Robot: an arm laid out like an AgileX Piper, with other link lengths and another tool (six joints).
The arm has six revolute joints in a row. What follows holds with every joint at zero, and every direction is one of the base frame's.
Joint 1 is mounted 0.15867 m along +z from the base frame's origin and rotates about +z.
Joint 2 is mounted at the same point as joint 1 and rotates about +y.
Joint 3 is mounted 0.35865 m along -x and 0.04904 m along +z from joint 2 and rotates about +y.
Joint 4 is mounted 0.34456 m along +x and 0.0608 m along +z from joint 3 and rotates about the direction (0.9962, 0, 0.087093).
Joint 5 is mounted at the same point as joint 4 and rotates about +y.
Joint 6 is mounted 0.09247 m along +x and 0.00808 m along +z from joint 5 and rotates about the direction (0.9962, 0, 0.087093).
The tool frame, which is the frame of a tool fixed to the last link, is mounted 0.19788 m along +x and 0.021 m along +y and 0.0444 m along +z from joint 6; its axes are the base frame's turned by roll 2.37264, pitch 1.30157 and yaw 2.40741 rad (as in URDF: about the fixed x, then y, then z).
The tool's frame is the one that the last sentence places.
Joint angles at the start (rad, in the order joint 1, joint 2, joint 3, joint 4, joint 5, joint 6): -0.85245 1.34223 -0.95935 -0.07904 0.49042 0.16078
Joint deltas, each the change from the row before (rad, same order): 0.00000 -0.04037 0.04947 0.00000 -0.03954 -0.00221; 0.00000 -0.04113 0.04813 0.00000 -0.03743 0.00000; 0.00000 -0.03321 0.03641 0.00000 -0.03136 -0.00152; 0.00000 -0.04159 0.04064 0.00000 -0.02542 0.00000
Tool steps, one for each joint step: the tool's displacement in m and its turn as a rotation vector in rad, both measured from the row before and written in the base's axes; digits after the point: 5 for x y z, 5 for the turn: -0.00566 0.00788 0.00223 -0.02320 -0.01940 0.00452; -0.00590 0.00800 0.00252 -0.02223 -0.02063 0.00282; -0.00426 0.00600 0.00340 -0.02135 -0.01815 0.00335; -0.00636 0.00814 0.00340 -0.01939 -0.01777 0.00191
